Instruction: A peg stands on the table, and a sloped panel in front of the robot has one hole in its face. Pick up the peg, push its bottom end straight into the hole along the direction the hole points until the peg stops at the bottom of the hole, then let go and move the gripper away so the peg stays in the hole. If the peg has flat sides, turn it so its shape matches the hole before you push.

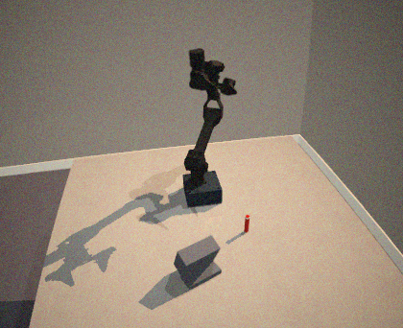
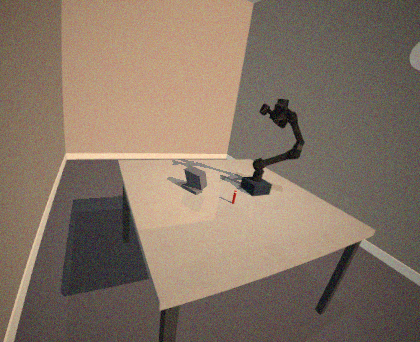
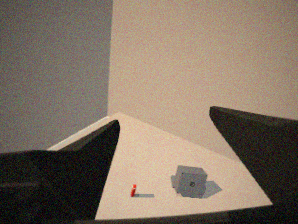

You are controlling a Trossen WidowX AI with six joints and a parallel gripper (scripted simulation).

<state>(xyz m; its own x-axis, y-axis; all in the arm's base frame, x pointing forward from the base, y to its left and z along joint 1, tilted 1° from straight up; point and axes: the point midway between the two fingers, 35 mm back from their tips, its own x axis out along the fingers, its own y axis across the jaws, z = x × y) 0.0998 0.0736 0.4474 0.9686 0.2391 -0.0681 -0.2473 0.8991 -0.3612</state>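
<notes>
My gripper tip is now 46 cm above the red square peg, 16 cm short of it and 3 cm to the right of it. From my gripper tip the other things lie so: grey sloped panel 44 cm below, 29 cm ahead, 21 cm to the right.
</notes>
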